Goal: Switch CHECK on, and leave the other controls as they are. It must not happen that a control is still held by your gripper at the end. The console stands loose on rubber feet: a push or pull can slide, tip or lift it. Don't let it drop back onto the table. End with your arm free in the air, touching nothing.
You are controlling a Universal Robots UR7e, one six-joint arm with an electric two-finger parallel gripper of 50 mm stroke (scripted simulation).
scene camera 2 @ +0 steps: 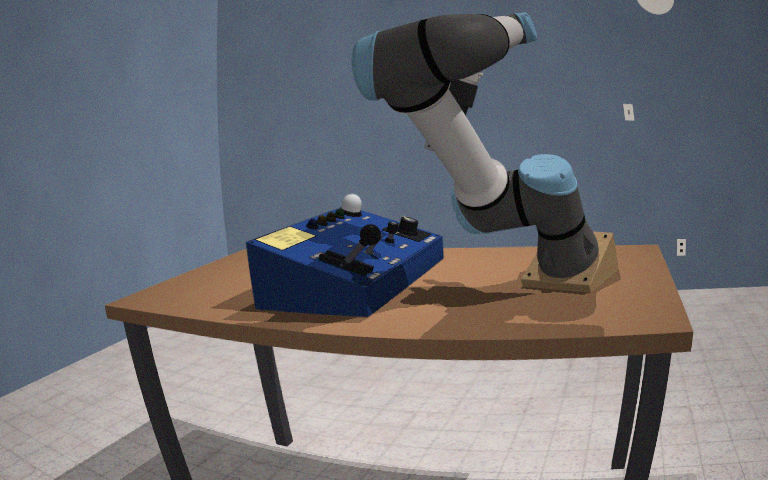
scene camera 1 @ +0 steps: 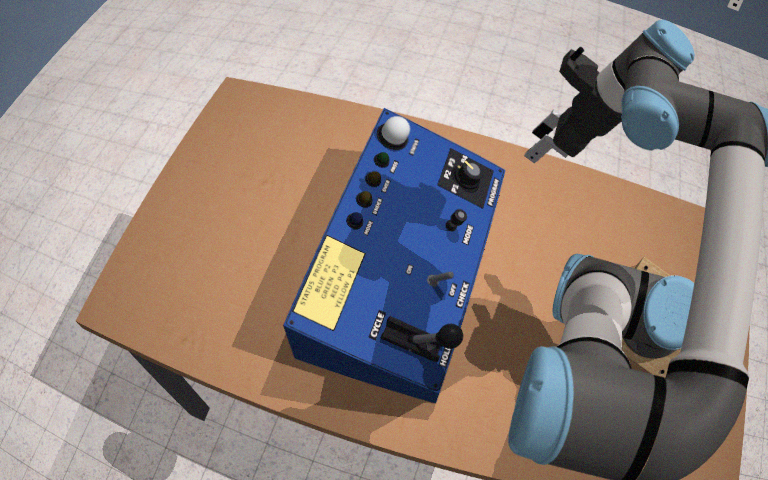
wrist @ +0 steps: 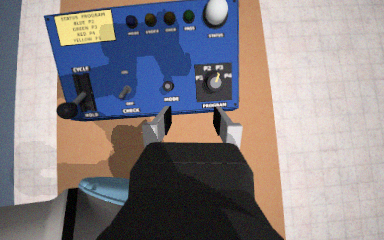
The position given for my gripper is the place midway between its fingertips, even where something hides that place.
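There's a blue console point(scene camera 1: 390, 233), and you'd find it at point(scene camera 2: 292, 270) and at point(wrist: 106, 53) as well. My gripper point(scene camera 1: 533, 146) is there too, and the wrist view has my gripper point(wrist: 192, 115) as well.
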